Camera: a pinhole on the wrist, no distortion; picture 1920 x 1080 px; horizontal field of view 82.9 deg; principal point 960.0 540.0 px. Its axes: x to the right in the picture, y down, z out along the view. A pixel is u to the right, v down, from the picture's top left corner.
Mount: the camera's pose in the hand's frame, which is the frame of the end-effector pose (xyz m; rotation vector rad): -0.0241 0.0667 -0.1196 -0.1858 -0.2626 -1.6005
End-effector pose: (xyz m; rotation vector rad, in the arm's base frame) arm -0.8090 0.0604 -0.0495 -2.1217 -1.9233 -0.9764
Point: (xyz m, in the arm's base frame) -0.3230 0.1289 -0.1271
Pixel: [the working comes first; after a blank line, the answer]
In the camera's frame: -0.2216 0.0449 0.4767

455 642
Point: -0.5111 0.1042 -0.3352
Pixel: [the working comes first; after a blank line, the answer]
In the camera's frame: 0.0349 -0.0702 0.4923

1037 385
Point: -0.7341 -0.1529 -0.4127
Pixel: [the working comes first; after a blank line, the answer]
In the camera's frame: 0.1816 -0.3280 0.3084

outside the picture
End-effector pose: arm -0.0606 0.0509 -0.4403 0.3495 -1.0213 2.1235
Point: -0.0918 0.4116 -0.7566
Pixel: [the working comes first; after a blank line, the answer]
In the camera's frame: -0.0884 0.0442 -0.3488

behind the camera
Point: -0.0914 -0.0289 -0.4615
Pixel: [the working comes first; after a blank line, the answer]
In the camera's frame: 0.0474 0.0030 0.1620

1278 560
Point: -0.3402 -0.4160 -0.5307
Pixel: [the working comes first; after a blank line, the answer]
In the camera's frame: -0.2361 -0.0558 0.5263

472 425
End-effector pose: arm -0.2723 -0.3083 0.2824 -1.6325 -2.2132 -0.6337
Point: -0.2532 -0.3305 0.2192
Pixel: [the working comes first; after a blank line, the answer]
In the camera's frame: 0.1082 -0.0202 0.1385

1810 381
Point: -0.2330 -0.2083 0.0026
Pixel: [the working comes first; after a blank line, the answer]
In the camera's frame: 0.1642 -0.0221 0.3816

1428 477
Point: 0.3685 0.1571 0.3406
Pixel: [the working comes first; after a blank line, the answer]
In the camera's frame: -0.5658 0.2352 0.4840

outside the picture
